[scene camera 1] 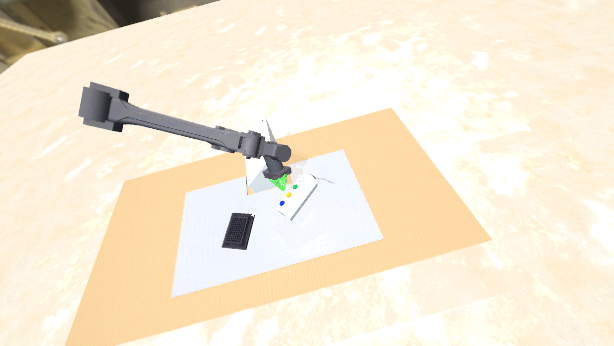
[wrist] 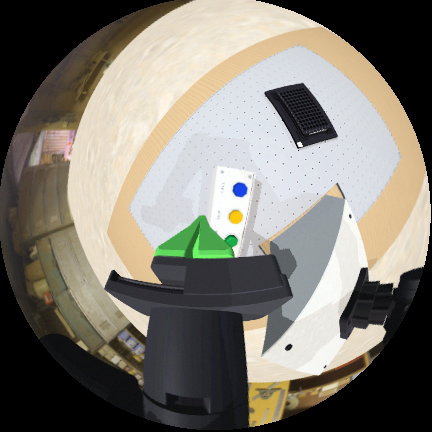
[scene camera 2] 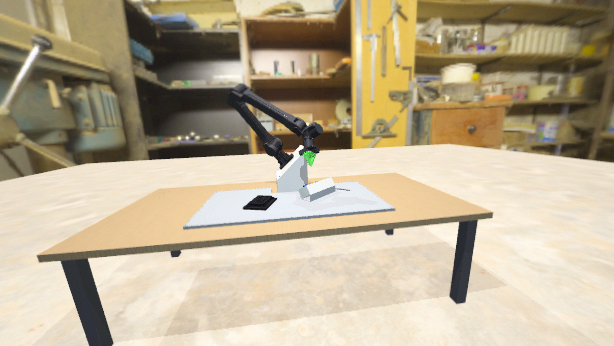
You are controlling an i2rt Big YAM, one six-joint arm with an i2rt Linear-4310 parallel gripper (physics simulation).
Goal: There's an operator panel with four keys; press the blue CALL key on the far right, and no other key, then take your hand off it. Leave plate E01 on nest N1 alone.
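Places are measured from the arm's base along level axes (x right, y down, z ahead), in metres.
Pixels of known places: gripper, between the fingertips: (scene camera 1: 283,190) (wrist: 202,219) (scene camera 2: 310,166); arm's base, origin of its link: (wrist: 353,303) (scene camera 2: 287,162).
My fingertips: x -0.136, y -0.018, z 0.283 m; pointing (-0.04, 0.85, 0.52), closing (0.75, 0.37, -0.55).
Ahead of a thing's pixels: the offset from my fingertips to its top centre. "spot": to the spot under its first point. Level surfaces: height alone.
The white operator panel @[dx -0.035, dy +0.087, dz -0.026 m] (scene camera 1: 301,201) (scene camera 2: 321,190) (wrist: 225,199) lies on the light pegboard. Its blue CALL key @[dx +0.034, dy +0.096, dz +0.011 m] (scene camera 1: 282,203) (wrist: 240,190) is at one end, followed by the yellow key @[dx -0.001, dy +0.096, dz -0.025 m] (scene camera 1: 288,195) (wrist: 235,216) and the green key @[dx -0.037, dy +0.096, dz -0.060 m] (scene camera 1: 295,186) (wrist: 231,241). The fourth key is hidden by my gripper in the wrist view. My gripper (scene camera 1: 284,189) (scene camera 2: 311,165) (wrist: 202,219) is shut and empty, its green fingertips together. It hangs above the panel, apart from it. The black plate @[dx +0.267, dy +0.144, dz +0.077 m] (scene camera 1: 238,230) (scene camera 2: 260,202) (wrist: 304,111) sits on its dark nest; its label cannot be read.
The pegboard @[dy +0.170 m] (scene camera 1: 210,270) (scene camera 2: 210,217) (wrist: 180,145) lies on the wooden table @[dy +0.183 m] (scene camera 1: 115,235) (scene camera 2: 110,225). The arm's pale base (scene camera 2: 291,176) (wrist: 320,270) stands at the back, close to the panel. A thin cable @[spot: dx -0.194, dy +0.163, dz -0.096 m] (scene camera 1: 326,179) (scene camera 2: 342,189) leaves the panel's far end.
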